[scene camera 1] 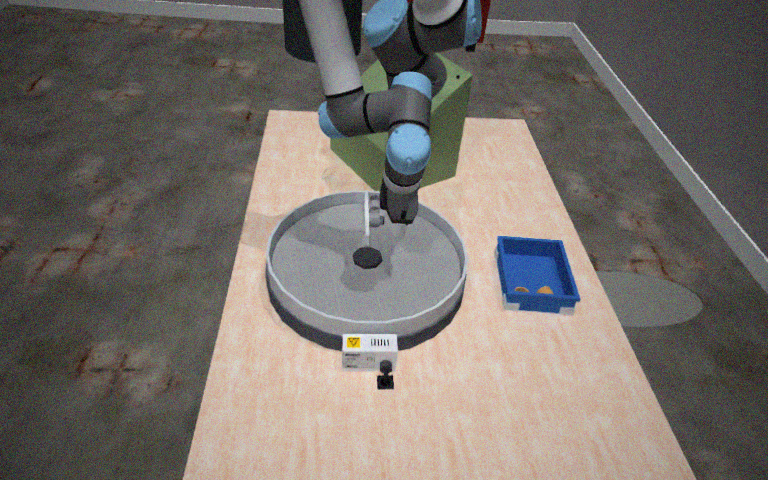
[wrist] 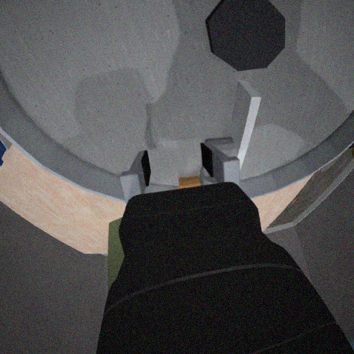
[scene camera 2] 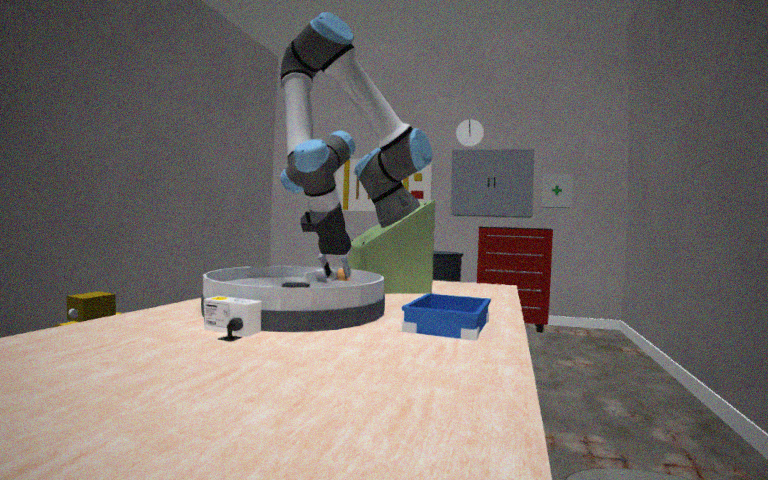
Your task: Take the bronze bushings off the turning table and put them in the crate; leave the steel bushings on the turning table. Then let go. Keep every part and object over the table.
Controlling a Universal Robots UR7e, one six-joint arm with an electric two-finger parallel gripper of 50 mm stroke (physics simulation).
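Places are measured from the arm's base along level axes (x ahead, y left, z up), in millimetres.
Where they show: gripper, fingertip midpoint: (scene camera 2: 338, 275); arm's base at its link origin: (scene camera 2: 401, 216).
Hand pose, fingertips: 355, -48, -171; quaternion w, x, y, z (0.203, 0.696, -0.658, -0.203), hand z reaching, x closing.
Note:
Things, the pixels of their top centre, and the offset from my fingertips, as dx, dy, dz. "*": a spot on its surface instead.
- bronze bushing at its top centre: (scene camera 2: 344, 269) -70, -19, +9
- blue crate at its top centre: (scene camera 2: 449, 302) (scene camera 1: 536, 265) +96, +312, -25
- upright white divider at a spot on its surface: (scene camera 1: 367, 217) * +5, -62, +8
- dark hub at its top centre: (scene camera 1: 367, 256) (scene camera 2: 295, 283) +111, -57, -14
- white box at its top centre: (scene camera 1: 370, 342) (scene camera 2: 232, 300) +344, -43, -17
- small black device at a spot on its surface: (scene camera 1: 385, 380) * +390, -11, -65
My gripper (scene camera 1: 400, 225) (scene camera 2: 336, 276) (wrist: 174, 157) is open, with its fingertips low over the back of the grey turning table (scene camera 1: 317, 294) (scene camera 2: 294, 300) (wrist: 115, 40). A bronze bushing (scene camera 2: 342, 274) (wrist: 189, 182) lies at the back of the turning table by the fingers, partly hidden by the gripper in the wrist view; it is not gripped. Steel bushings (scene camera 1: 376, 219) lie between the white divider and the gripper; in the wrist view a finger mostly hides them. Two bronze bushings (scene camera 1: 521, 289) (scene camera 1: 544, 290) lie in the blue crate (scene camera 1: 538, 303) (scene camera 2: 441, 322) at the near wall.
The upright white divider (scene camera 1: 367, 217) (wrist: 250, 130) runs from near the dark hub (scene camera 1: 367, 257) (wrist: 247, 34) to the back rim. A white box (scene camera 1: 369, 352) (scene camera 2: 232, 315) and a small black device (scene camera 1: 385, 380) stand in front. The green robot pedestal (scene camera 1: 447, 135) (scene camera 2: 402, 254) stands behind.

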